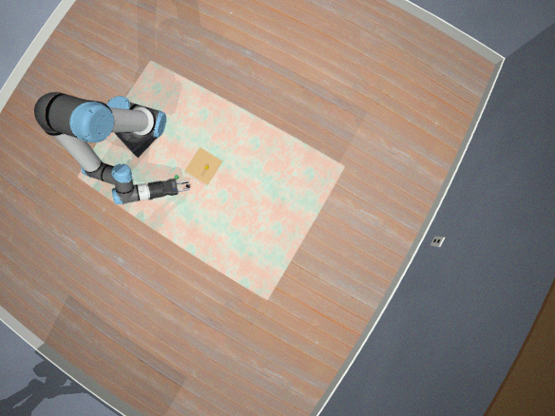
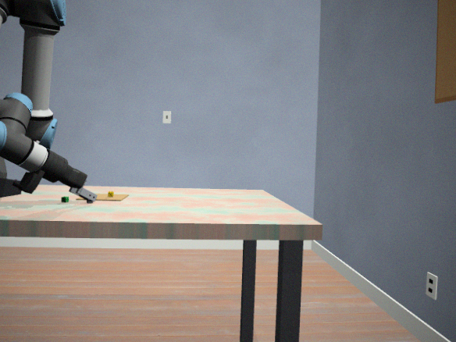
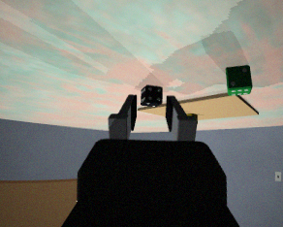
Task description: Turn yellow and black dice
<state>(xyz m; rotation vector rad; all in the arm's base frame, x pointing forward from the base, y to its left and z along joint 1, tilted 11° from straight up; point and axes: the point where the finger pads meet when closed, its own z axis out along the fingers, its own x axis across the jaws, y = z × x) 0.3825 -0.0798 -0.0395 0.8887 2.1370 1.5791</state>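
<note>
Right now my hand is 20 mm above the black die. Round my hand: yellow die 130 mm to the left, 30 mm ahead, 10 mm below; then tan mat 130 mm to the left, 20 mm below, 10 mm ahead; then green die 70 mm behind, 20 mm below, 10 mm to the left.
</note>
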